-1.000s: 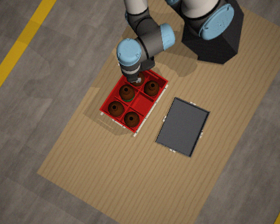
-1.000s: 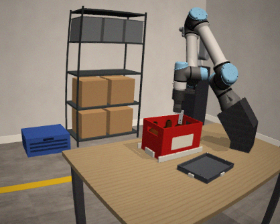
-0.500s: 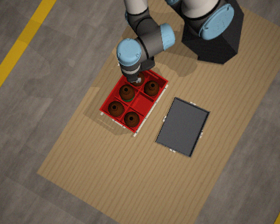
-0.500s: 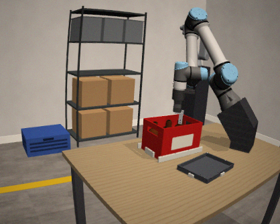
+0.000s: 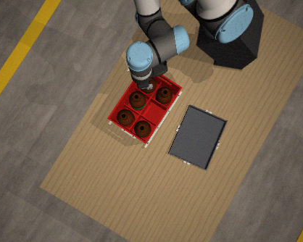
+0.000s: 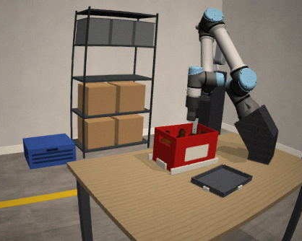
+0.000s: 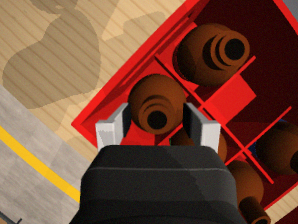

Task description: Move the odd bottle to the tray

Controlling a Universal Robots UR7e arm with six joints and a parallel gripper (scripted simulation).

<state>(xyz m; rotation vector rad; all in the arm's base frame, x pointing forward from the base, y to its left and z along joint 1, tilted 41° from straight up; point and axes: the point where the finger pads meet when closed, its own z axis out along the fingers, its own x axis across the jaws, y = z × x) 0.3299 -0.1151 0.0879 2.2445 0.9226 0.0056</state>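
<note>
My gripper is now 9 cm short of the red crate, 8 cm above it and 3 cm to the right of it. From my hand the other things lie so: dark grey tray (31 cm to the left, 15 cm below, 10 cm ahead).
</note>
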